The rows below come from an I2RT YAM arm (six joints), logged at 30 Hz.
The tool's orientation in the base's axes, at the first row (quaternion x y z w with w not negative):
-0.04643, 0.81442, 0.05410, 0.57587
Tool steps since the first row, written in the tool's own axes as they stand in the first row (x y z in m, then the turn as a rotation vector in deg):
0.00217, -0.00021, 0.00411, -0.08, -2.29, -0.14
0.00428, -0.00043, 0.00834, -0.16, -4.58, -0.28
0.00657, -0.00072, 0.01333, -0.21, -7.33, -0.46
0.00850, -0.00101, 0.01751, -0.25, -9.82, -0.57
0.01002, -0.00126, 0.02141, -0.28, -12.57, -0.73
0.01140, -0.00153, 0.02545, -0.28, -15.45, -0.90
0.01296, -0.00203, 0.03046, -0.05, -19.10, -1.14
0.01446, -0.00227, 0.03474, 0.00, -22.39, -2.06
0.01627, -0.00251, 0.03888, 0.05, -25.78, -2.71
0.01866, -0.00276, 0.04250, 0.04, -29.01, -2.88
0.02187, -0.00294, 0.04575, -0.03, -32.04, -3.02
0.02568, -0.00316, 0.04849, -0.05, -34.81, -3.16
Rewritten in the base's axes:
0.00314, 0.00035, -0.00341, 0.21, -2.29, 0.04
0.00642, 0.00070, -0.00681, 0.42, -4.57, 0.08
0.01035, 0.00109, -0.01063, 0.65, -7.32, 0.10
0.01365, 0.00137, -0.01384, 0.91, -9.80, 0.08
0.01682, 0.00165, -0.01658, 1.15, -12.54, 0.07
0.02017, 0.00194, -0.01922, 1.38, -15.42, 0.03
0.02439, 0.00213, -0.02237, 1.59, -19.07, -0.24
0.02792, 0.00248, -0.02521, 1.17, -22.45, -0.09
0.03121, 0.00280, -0.02829, 1.01, -25.90, -0.04
0.03383, 0.00304, -0.03176, 1.30, -29.12, -0.09
0.03582, 0.00328, -0.03586, 1.61, -32.14, -0.08
0.03714, 0.00340, -0.04037, 1.87, -34.90, -0.11

